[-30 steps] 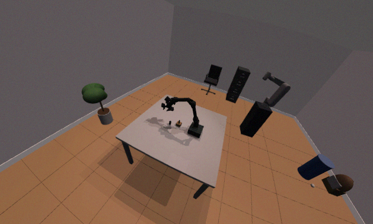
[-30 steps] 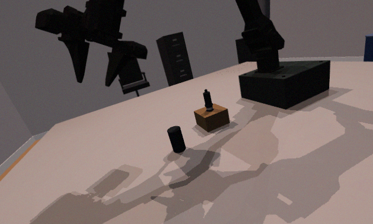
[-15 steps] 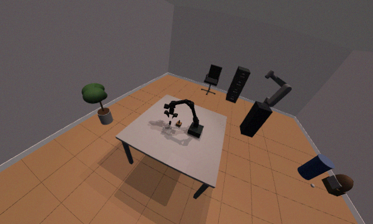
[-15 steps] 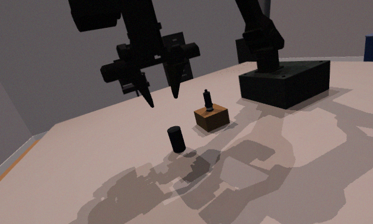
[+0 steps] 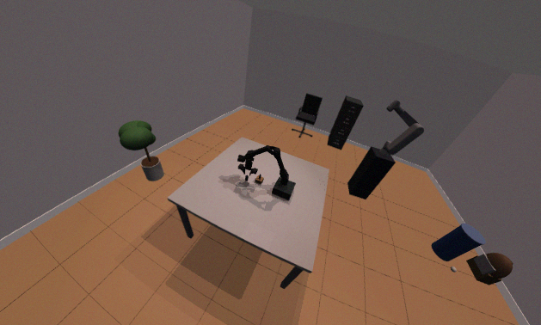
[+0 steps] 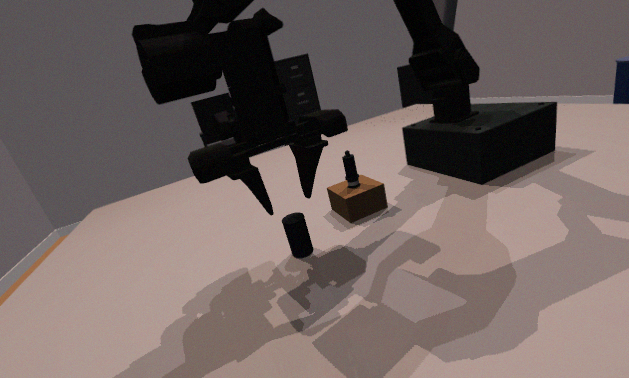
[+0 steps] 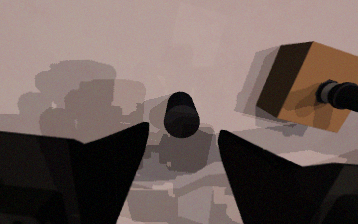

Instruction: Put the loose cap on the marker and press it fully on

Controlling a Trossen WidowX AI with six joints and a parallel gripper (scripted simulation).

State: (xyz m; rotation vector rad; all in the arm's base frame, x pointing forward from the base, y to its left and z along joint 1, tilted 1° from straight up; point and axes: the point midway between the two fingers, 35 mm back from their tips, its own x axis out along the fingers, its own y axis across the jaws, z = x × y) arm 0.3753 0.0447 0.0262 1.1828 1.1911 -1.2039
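Right now my gripper tip is 4 cm above the black marker cap. From my gripper tip the other things lie so: brown holder block: 12 cm behind, 5 cm below, 4 cm to the right.
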